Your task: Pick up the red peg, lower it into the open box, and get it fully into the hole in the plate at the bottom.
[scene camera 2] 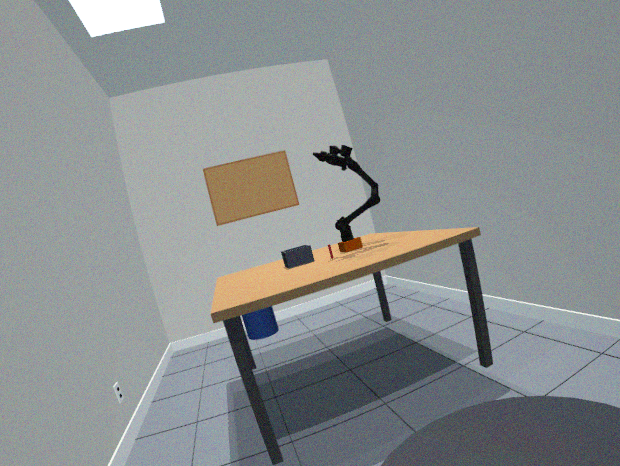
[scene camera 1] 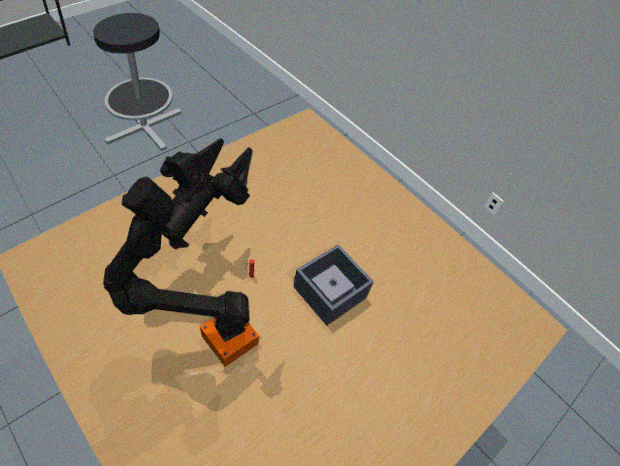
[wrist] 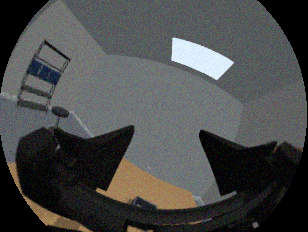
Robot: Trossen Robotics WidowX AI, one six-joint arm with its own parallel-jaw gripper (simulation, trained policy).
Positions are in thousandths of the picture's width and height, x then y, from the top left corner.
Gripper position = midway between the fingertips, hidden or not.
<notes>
I see my gripper (scene camera 1: 381, 310), a dark box (scene camera 1: 543, 550) and a light plate (scene camera 1: 538, 611).
My gripper is seen too in the wrist view (wrist: 544, 567). Scene camera 2 does not show the light plate, which is hidden by the dark box.
</notes>
